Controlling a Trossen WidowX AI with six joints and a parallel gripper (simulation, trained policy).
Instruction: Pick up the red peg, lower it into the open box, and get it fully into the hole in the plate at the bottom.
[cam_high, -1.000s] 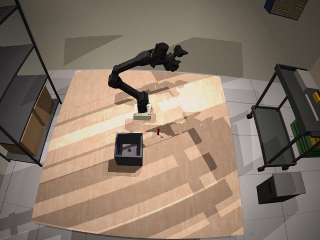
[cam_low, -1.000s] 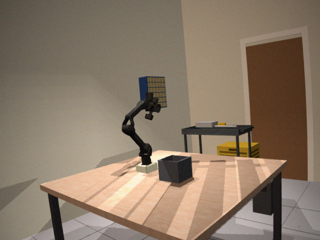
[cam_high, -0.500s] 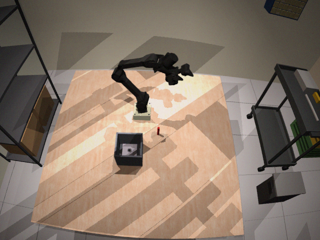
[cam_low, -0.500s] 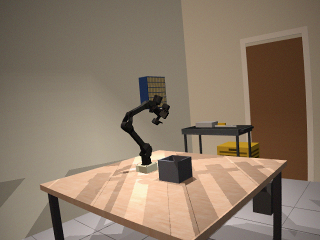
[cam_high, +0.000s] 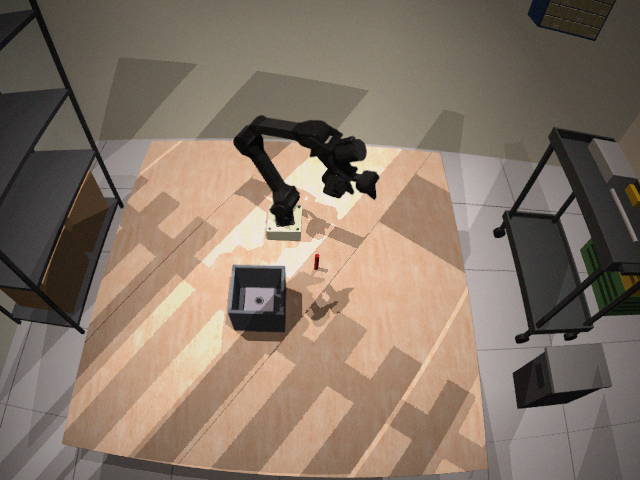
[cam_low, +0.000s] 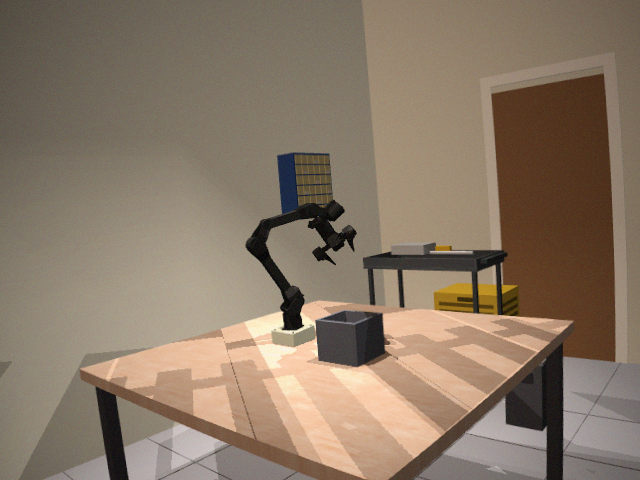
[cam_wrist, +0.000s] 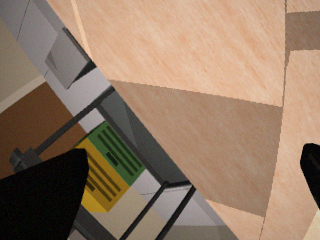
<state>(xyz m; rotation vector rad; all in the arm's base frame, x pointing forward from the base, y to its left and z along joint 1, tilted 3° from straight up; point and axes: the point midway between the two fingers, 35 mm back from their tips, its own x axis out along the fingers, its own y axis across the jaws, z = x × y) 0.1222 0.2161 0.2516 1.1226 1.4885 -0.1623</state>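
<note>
Right now the red peg is 25 cm below my gripper tip, 14 cm to the right of it and 6 cm ahead of it. The rest, counted from my gripper tip: plate: 34 cm to the right, 24 cm below, 18 cm ahead.
</note>
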